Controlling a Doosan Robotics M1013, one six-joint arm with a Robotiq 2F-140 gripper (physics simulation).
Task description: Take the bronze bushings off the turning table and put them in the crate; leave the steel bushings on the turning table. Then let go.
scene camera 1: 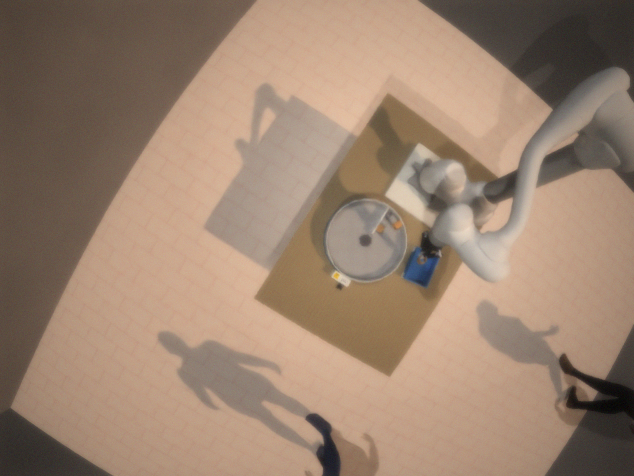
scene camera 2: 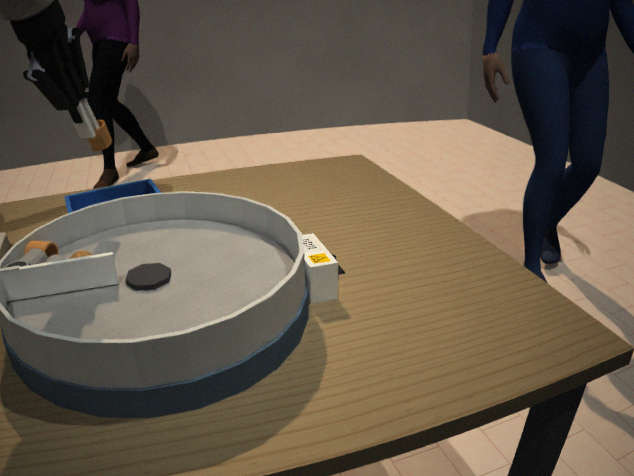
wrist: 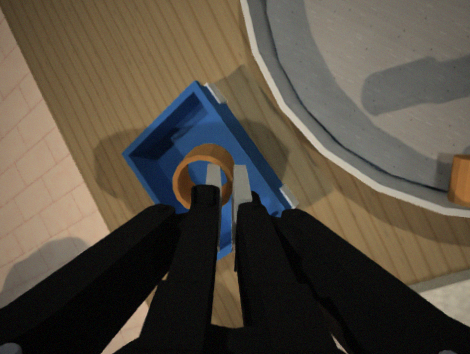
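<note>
My gripper is shut on the wall of a bronze bushing, one fingertip inside the ring and one outside. It holds the bushing above the blue crate; in the wrist view the bushing covers part of the crate's floor. Two more bronze bushings, one near the rim and another further in, lie on the turning table. Grey steel bushings lie beside them, partly hidden by the divider in scene camera 2.
A light divider stands on the turning table, inside its raised rim. A white box with a yellow label is at its side. A white board lies under the arm. Two people stand beyond the wooden table.
</note>
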